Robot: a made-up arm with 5 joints. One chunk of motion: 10 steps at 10 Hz.
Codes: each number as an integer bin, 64 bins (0 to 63) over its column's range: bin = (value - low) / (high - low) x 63, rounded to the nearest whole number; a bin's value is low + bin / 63 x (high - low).
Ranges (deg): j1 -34..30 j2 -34..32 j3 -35..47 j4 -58..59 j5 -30..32
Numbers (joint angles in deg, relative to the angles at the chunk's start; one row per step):
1: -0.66 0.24 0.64 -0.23 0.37
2: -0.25 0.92 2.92 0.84 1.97
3: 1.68 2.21 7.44 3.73 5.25
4: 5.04 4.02 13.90 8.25 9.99
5: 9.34 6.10 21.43 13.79 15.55
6: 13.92 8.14 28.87 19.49 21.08
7: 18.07 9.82 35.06 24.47 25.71
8: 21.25 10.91 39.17 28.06 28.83
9: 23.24 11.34 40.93 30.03 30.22
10: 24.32 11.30 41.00 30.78 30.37
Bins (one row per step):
1: 33 33 27 31 31
2: 33 33 29 32 32
3: 35 35 33 33 36
4: 38 36 38 36 41
5: 43 38 43 39 46
6: 47 40 49 42 52
7: 51 42 54 44 57
8: 54 43 57 46 60
9: 56 43 58 47 61
10: 57 43 58 48 61

